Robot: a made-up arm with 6 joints. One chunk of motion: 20 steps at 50 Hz.
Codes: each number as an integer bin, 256 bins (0 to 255) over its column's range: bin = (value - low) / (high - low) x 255, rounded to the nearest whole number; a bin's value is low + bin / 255 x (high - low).
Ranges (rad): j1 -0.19..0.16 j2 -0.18..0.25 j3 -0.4..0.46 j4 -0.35..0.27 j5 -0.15..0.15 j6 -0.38..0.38
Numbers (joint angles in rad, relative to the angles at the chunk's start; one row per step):
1: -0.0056 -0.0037 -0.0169 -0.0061 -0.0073 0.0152
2: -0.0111 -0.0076 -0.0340 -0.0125 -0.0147 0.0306
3: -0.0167 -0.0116 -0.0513 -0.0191 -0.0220 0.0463
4: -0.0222 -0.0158 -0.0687 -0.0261 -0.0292 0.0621
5: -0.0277 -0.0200 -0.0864 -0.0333 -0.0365 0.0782
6: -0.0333 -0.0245 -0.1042 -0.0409 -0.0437 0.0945
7: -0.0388 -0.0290 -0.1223 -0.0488 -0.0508 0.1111
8: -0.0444 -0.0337 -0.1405 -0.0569 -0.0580 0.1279
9: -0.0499 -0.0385 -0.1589 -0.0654 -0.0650 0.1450
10: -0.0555 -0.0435 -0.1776 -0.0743 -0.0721 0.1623
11: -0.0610 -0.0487 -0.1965 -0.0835 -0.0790 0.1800
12: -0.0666 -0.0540 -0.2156 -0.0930 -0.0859 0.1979
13: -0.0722 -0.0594 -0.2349 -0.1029 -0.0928 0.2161
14: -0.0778 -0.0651 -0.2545 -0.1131 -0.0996 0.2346
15: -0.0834 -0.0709 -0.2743 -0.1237 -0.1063 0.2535
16: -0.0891 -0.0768 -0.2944 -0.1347 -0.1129 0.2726
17: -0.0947 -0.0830 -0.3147 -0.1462 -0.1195 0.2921
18: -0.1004 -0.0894 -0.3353 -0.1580 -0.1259 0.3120
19: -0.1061 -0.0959 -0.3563 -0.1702 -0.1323 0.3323
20: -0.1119 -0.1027 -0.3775 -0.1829 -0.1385 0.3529
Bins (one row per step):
1: 134 105 114 141 121 133
2: 130 102 109 139 115 138
3: 126 100 103 136 109 143
4: 122 97 98 133 103 148
5: 118 95 93 130 96 154
6: 114 92 88 127 90 159
7: 110 90 82 124 84 165
8: 106 87 77 121 78 170
9: 102 84 71 117 72 176
10: 98 81 66 113 66 182
11: 94 78 60 110 60 188
12: 90 75 55 106 54 194
13: 86 72 49 102 49 200
14: 82 68 43 97 43 206
15: 78 65 37 93 37 213
16: 74 61 31 89 32 219
17: 69 58 25 84 26 226
18: 65 54 19 79 20 232
19: 61 50 13 74 15 239
20: 57 46 7 69 10 246

